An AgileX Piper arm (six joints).
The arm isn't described. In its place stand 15 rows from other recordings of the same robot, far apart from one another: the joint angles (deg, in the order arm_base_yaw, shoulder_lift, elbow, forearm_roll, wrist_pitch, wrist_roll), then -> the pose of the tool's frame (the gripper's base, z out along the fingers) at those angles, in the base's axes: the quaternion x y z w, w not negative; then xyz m.
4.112, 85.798, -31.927, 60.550, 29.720, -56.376 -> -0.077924, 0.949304, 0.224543, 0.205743, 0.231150, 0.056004, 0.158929
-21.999, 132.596, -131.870, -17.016, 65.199, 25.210 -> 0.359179, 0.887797, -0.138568, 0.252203, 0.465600, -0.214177, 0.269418
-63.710, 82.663, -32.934, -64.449, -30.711, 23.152 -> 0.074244, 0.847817, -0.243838, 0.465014, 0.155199, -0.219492, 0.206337
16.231, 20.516, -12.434, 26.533, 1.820, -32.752 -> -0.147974, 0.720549, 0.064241, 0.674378, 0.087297, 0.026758, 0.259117
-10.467, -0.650, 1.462, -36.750, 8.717, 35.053 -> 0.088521, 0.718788, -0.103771, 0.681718, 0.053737, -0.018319, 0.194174
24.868, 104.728, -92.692, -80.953, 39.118, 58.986 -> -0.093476, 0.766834, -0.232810, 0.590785, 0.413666, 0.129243, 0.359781
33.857, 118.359, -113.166, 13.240, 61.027, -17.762 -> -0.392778, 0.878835, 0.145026, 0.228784, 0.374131, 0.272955, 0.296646
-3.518, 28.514, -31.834, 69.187, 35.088, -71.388 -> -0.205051, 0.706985, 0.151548, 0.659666, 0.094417, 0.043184, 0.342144
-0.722, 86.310, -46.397, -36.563, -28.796, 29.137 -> -0.113191, 0.761160, 0.086608, 0.632711, 0.324403, 0.022026, 0.265027
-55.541, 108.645, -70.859, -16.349, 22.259, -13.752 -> 0.234577, 0.921062, -0.243764, 0.192867, 0.219720, -0.337334, 0.187506
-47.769, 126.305, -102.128, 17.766, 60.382, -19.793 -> 0.299727, 0.939315, 0.066916, 0.152885, 0.327119, -0.324456, 0.180166
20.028, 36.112, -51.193, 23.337, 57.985, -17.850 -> -0.265680, 0.839067, 0.209289, 0.426121, 0.076169, 0.060299, 0.377382
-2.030, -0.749, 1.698, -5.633, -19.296, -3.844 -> -0.047730, 0.548085, -0.072549, 0.831902, 0.049326, 0.001205, 0.233462
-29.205, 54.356, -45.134, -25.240, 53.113, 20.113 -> 0.320991, 0.883078, -0.225677, 0.257310, 0.131608, -0.109124, 0.308766
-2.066, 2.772, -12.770, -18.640, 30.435, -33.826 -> -0.273915, 0.738415, -0.326728, 0.522458, 0.042851, -0.016289, 0.239447
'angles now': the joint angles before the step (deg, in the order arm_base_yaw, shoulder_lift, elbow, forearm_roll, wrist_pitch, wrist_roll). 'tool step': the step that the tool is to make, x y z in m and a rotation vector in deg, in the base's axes. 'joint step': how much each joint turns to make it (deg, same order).
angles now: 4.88 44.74 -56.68 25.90 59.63 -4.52
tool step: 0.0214 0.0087 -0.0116 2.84 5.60 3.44
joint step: -0.03 5.27 0.29 5.40 1.03 -2.71
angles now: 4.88 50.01 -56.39 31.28 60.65 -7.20
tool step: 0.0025 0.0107 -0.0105 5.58 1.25 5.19
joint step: -0.02 0.95 3.01 9.42 -0.10 -6.06
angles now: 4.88 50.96 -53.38 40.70 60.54 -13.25
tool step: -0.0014 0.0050 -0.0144 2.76 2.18 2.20
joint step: 0.25 0.00 3.58 4.44 -0.09 -2.68
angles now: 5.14 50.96 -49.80 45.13 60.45 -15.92
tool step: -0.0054 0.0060 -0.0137 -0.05 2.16 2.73
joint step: 2.35 -0.35 2.92 0.52 -0.03 -0.65
